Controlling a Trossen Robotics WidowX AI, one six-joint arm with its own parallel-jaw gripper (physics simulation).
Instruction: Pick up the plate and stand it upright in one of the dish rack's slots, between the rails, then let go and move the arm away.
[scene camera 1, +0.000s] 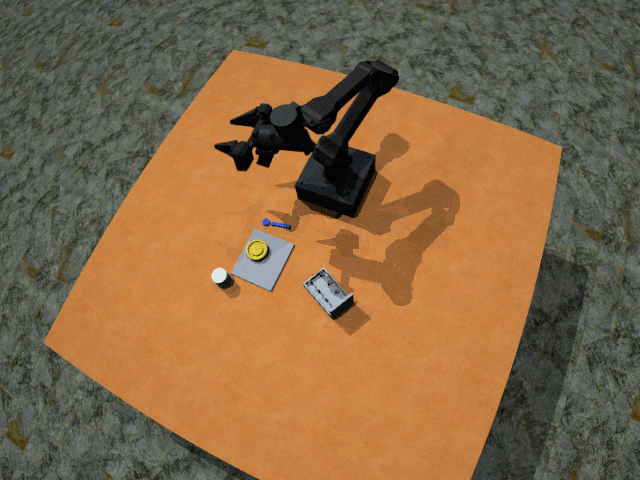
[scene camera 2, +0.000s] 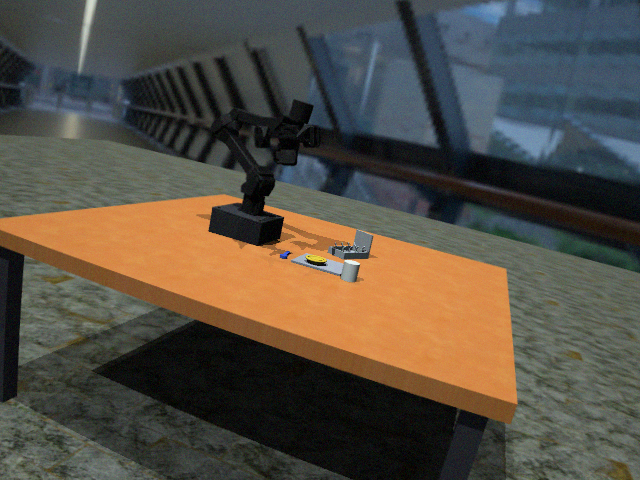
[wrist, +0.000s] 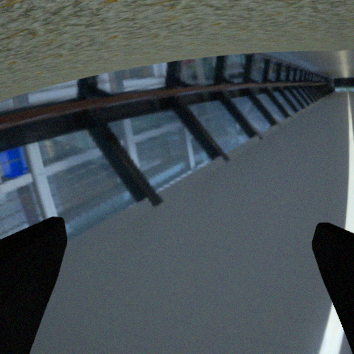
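The yellow round plate (scene camera 1: 256, 250) (scene camera 2: 315, 259) lies flat on a grey square mat (scene camera 1: 271, 273) (scene camera 2: 333, 269). The grey dish rack (scene camera 1: 338, 308) (scene camera 2: 363, 240) stands apart from the mat, with small rails inside and a tall wall at one end. My gripper (scene camera 1: 223, 133) is open and empty, high above the table and well away from the plate and the rack. In the wrist view the two dark fingers of the gripper (wrist: 190, 232) stand wide apart with the background between them. The plate and rack do not show in the wrist view.
A white cup (scene camera 1: 219, 276) (scene camera 2: 350, 270) stands upright beside the mat. A small blue spoon-like thing (scene camera 1: 279, 224) (scene camera 2: 285, 254) lies between the mat and the arm's base (scene camera 1: 334, 180) (scene camera 2: 245, 223). All stand on the orange table (scene camera 1: 206, 372) (scene camera 2: 413, 320).
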